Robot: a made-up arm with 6 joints. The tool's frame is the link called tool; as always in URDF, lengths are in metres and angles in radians. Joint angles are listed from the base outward.
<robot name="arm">
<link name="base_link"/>
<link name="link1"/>
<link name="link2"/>
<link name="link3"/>
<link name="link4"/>
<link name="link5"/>
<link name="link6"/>
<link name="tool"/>
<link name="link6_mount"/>
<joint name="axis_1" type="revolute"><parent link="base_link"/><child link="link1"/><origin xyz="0 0 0.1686"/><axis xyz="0 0 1"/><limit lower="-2.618" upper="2.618"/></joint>
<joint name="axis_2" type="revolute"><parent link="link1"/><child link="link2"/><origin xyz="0 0 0" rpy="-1.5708 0 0"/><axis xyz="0 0 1"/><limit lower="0" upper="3.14"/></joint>
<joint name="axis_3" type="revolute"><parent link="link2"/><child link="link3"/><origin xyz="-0.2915 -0.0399 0" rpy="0 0 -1.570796"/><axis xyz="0 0 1"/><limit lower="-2.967" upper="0"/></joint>
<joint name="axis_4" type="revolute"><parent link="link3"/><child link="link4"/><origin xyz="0.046 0.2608 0" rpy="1.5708 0 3.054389"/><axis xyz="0 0 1"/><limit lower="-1.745" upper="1.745"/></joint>
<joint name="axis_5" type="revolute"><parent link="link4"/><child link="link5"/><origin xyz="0 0 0" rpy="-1.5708 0 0"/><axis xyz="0 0 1"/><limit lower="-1.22" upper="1.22"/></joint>
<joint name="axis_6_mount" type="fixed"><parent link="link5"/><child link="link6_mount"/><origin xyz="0.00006 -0.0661 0"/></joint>
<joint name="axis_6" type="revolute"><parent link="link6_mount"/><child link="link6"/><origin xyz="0.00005 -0.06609 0" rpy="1.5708 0 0"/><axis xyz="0 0 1"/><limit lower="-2.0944" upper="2.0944"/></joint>
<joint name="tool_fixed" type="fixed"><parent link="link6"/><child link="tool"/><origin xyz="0 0 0"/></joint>
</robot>
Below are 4 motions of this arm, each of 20 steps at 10 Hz.
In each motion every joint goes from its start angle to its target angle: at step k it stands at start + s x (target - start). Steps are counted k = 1, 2, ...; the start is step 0. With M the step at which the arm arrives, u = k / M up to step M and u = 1 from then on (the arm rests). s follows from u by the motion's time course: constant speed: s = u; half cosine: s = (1 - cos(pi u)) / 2; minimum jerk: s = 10 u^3 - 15 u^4 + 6 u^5.
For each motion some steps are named. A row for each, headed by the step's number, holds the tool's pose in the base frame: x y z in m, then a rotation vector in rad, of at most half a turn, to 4 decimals.
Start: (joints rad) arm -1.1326 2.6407 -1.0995 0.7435 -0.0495 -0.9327
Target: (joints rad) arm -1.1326 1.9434 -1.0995 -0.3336 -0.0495 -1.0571
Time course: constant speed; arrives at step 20
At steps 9, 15, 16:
9: 0.1771 -0.3818 0.0058 0.5663 2.7548 -0.5610
15: 0.1895 -0.4034 0.0969 0.0557 2.7018 -0.8675
16: 0.1907 -0.4053 0.1125 -0.0267 2.6869 -0.9216

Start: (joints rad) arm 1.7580 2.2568 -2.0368 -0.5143 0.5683 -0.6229
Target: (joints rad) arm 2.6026 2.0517 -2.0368 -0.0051 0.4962 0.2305
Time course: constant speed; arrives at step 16
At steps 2, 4, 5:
2: -0.1380 0.5638 0.2943 -2.1205 0.5335 0.2908
4: -0.1997 0.5418 0.3082 -2.1192 0.5795 0.4881
5: -0.2293 0.5281 0.3152 -2.1221 0.6033 0.5864

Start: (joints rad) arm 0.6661 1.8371 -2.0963 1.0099 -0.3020 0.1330
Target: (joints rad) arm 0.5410 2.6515 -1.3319 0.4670 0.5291 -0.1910
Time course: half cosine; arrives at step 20
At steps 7, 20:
7: 0.4633 0.3300 0.4032 0.2824 1.7070 1.1244
20: 0.2990 0.2148 -0.0980 0.4429 -2.8817 -0.2343

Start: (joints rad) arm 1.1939 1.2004 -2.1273 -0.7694 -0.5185 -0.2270
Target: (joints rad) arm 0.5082 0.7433 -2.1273 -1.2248 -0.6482 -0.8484
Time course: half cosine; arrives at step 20
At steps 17, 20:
17: -0.1983 -0.0343 0.7732 -0.0694 -0.6554 -1.3835
20: -0.2119 -0.0322 0.7677 -0.0547 -0.6817 -1.4800

